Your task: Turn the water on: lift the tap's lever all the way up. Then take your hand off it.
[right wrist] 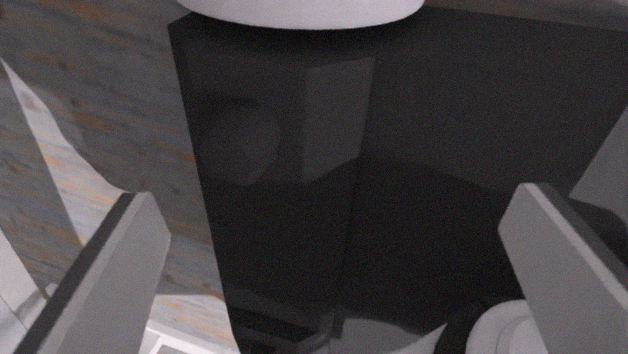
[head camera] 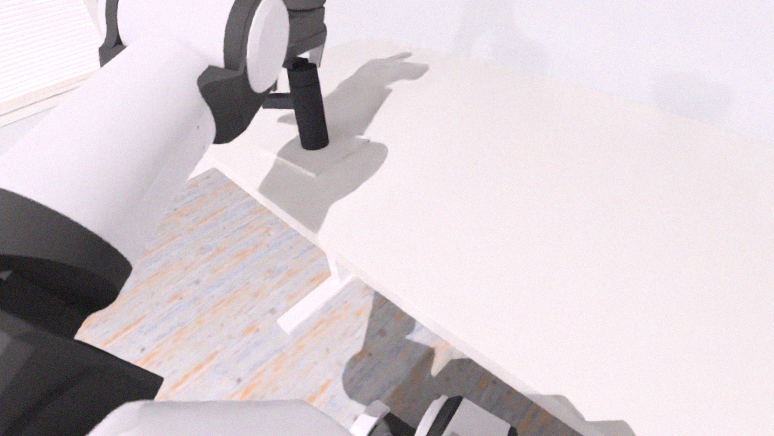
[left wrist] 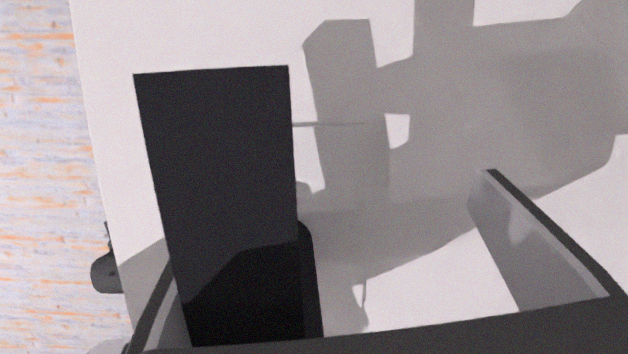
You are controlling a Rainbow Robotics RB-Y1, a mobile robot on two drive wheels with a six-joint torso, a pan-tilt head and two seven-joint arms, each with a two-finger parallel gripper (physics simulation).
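Frame: origin at the robot's base, x ahead, y left, z up, level; millimetres.
Seen in the pictures: left gripper, fingertip midpoint: (left wrist: 347, 204); right gripper, fingertip midpoint: (right wrist: 334, 210).
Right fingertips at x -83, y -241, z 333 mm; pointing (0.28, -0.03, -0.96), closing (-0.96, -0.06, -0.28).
A point is followed by its place in that frame.
The black tap (head camera: 310, 111) @(x 175, y 415, z 1027 mm) stands upright on a low pale slab (head camera: 292, 161) @(x 128, y 426, z 958 mm), its spout (head camera: 278, 100) @(x 179, y 497, z 1029 mm) pointing left in the head view. Its flat black lever (head camera: 299, 63) @(x 187, y 435, z 1097 mm) (left wrist: 220, 160) @(x 195, y 538, z 1099 mm) is at the top, and looms large in the left wrist view, where it hides the spout. The lever's exact tilt is hard to tell. My left gripper (head camera: 300, 67) @(x 228, y 504, z 1054 mm) (left wrist: 347, 204) @(x 228, y 504, z 1054 mm) is open around the lever; one finger passes behind and under it, its tip hidden, and the other is apart at the right. My right gripper (right wrist: 334, 210) @(x -83, y -241, z 333 mm) is open and empty, away from the tap.
A white table (head camera: 541, 205) @(x 240, y 61, z 952 mm) (left wrist: 115, 50) @(x 97, y 588, z 952 mm) carries the tap near its left end, with a pale wall behind. A white table foot (head camera: 308, 311) stands on the wood-patterned floor (head camera: 232, 303) @(x 72, y 1105, z 1 mm) (left wrist: 40, 150) @(x -855, y 424, z 1 mm). My left forearm (head camera: 124, 119) @(x -101, y 254, z 1173 mm) reaches across the left of the head view. Dark robot bodywork (right wrist: 450, 125) @(x -134, y -183, z 170 mm) fills much of the right wrist view.
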